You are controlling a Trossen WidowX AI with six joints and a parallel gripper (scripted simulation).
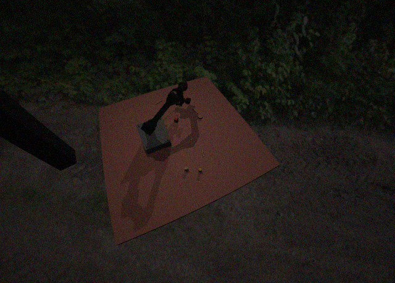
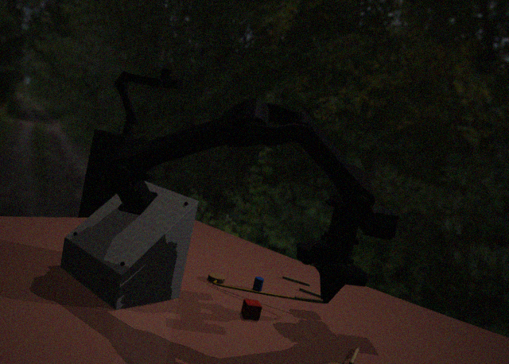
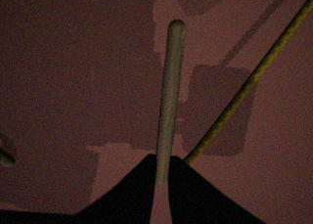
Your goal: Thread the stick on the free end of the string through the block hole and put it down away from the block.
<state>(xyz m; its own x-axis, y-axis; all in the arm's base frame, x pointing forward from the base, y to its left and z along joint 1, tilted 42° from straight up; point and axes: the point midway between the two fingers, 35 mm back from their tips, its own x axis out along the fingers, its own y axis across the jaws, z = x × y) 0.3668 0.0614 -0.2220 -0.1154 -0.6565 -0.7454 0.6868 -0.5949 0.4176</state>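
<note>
My gripper tip is now 11 cm past the small red block, 11 cm to the left of it and 3 cm above it. Round my gripper tip: thin wooden stick 1 cm behind, 1 cm to the right; then flat piece 27 cm behind, 4 cm below.
</note>
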